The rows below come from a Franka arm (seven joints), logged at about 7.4 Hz.
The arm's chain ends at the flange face. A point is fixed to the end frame.
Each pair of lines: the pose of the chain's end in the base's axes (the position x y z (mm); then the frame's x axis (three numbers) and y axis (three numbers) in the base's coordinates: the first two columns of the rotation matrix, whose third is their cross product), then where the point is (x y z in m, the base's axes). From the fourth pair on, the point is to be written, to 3 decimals.
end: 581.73 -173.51 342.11 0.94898 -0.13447 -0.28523 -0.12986 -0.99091 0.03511
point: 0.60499 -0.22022 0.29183
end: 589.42 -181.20 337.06 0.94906 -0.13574 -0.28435 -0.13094 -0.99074 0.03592
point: 0.61267 -0.22798 0.28684
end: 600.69 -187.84 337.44 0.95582 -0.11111 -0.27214 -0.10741 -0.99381 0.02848
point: 0.62575 -0.23374 0.28728
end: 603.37 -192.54 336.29 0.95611 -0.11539 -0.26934 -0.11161 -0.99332 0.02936
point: 0.628 -0.239 0.286
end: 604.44 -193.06 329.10 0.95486 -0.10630 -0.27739 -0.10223 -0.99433 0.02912
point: 0.629 -0.239 0.279
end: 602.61 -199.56 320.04 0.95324 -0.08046 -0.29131 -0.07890 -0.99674 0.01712
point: 0.628 -0.244 0.269
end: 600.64 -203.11 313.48 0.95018 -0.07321 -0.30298 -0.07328 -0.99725 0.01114
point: 0.626 -0.247 0.262
